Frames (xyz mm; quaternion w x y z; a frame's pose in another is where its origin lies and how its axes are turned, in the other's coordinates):
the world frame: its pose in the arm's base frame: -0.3 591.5 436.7 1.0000 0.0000 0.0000 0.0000
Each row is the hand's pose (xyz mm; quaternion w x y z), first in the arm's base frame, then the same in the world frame.
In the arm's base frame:
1: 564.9 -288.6 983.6 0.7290 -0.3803 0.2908 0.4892
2: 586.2 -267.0 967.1 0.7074 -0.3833 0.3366 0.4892
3: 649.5 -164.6 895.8 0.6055 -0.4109 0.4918 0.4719
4: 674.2 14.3 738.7 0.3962 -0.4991 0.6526 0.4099
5: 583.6 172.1 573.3 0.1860 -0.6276 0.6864 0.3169
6: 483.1 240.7 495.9 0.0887 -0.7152 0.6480 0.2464
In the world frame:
1: 565.2 -880.1 546.9 0.7290 -0.3803 0.2908 0.4892
2: 586.5 -858.5 530.4 0.7074 -0.3833 0.3366 0.4892
3: 649.8 -756.1 459.1 0.6055 -0.4109 0.4918 0.4719
4: 674.5 -577.2 302.0 0.3962 -0.4991 0.6526 0.4099
5: 583.9 -419.4 136.6 0.1860 -0.6276 0.6864 0.3169
6: 483.4 -350.8 59.2 0.0887 -0.7152 0.6480 0.2464

